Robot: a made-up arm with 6 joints.
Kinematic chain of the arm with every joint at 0, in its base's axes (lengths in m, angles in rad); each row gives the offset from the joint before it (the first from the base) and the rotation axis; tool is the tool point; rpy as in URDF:
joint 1: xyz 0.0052 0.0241 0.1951 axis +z
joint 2: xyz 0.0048 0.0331 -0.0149 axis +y
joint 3: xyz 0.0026 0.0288 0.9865 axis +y
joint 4: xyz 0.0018 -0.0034 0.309 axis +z
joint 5: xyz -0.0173 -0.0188 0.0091 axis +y
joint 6: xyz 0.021 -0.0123 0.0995 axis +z
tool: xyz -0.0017 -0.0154 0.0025 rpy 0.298 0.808 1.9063
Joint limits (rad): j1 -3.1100..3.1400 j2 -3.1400..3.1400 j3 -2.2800..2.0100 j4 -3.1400..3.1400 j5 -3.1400..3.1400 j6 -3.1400..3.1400
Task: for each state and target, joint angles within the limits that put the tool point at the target. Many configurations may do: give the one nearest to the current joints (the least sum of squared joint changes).
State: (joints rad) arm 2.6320 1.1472 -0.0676 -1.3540 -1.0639 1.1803
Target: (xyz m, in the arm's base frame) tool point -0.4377 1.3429 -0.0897
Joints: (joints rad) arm 1.8217 1.7610 0.1166 -1.3273 -0.6750 1.2179
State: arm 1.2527 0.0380 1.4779 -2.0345 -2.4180 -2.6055
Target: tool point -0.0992 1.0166 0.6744
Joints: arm 1.5112 0.8687 1.1796 -1.9190 -2.2615 -2.6184
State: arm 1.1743 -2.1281 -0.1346 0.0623 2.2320 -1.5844
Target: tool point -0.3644 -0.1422 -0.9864
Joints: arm 0.5137 -2.7969 -0.2809 0.1310 2.3388 -1.6121
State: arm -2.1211 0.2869 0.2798 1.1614 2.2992 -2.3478
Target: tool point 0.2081 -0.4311 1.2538
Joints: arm -1.3491 0.2795 0.5889 1.1755 2.3089 -2.3490
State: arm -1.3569 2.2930 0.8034 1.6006 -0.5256 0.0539
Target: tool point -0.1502 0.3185 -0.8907
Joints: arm -1.0802 3.0686 1.3091 1.6285 -0.6128 0.0433
